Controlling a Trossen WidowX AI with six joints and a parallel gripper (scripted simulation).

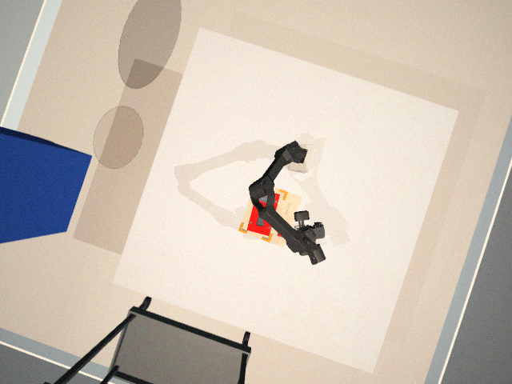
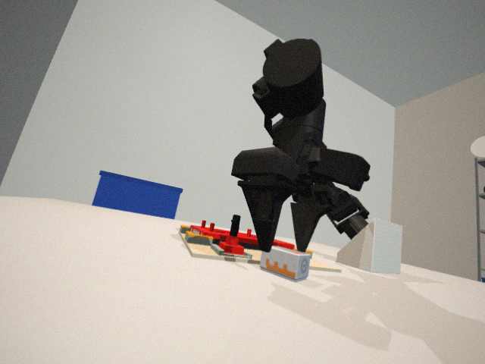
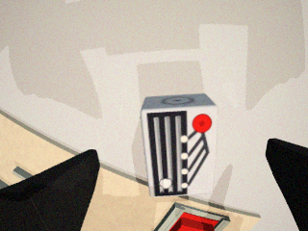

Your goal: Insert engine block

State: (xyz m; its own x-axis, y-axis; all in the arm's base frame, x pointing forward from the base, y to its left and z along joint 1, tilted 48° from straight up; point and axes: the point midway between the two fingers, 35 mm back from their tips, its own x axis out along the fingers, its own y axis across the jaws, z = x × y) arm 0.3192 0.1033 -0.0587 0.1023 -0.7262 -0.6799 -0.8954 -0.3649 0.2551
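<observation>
Now: gripper tip 1 cm past the engine block and 2 cm above it.
</observation>
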